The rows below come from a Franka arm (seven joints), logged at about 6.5 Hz.
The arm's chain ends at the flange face. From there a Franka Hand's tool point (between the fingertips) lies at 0.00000 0.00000 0.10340 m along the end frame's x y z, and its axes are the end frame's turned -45 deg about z.
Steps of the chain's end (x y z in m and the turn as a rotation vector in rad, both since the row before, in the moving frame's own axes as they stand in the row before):
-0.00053, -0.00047, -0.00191, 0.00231, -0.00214, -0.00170
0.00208, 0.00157, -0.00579, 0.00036, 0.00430, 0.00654
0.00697, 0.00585, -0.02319, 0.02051, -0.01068, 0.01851
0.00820, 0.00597, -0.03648, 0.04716, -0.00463, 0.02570
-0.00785, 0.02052, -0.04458, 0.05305, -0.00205, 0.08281
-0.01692, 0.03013, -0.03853, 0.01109, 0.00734, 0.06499
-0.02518, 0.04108, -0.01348, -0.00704, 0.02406, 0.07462
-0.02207, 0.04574, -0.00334, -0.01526, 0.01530, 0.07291
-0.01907, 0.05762, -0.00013, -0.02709, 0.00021, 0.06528
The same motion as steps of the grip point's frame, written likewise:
-0.00003, -0.00103, -0.00191, 0.00315, 0.00012, -0.00170
0.00070, 0.00287, -0.00579, -0.00279, 0.00330, 0.00654
0.00153, 0.00679, -0.02322, 0.02205, 0.00695, 0.01851
0.00473, 0.00627, -0.03660, 0.03662, 0.03007, 0.02570
-0.01617, 0.00509, -0.04473, 0.03896, 0.03606, 0.08281
-0.03191, 0.00911, -0.03854, 0.00265, 0.01303, 0.06499
-0.04569, 0.01356, -0.01351, -0.02199, 0.01203, 0.07462
-0.04803, 0.01897, -0.00336, -0.02161, 0.00003, 0.07291
-0.05626, 0.02919, -0.00017, -0.01930, -0.01901, 0.06528

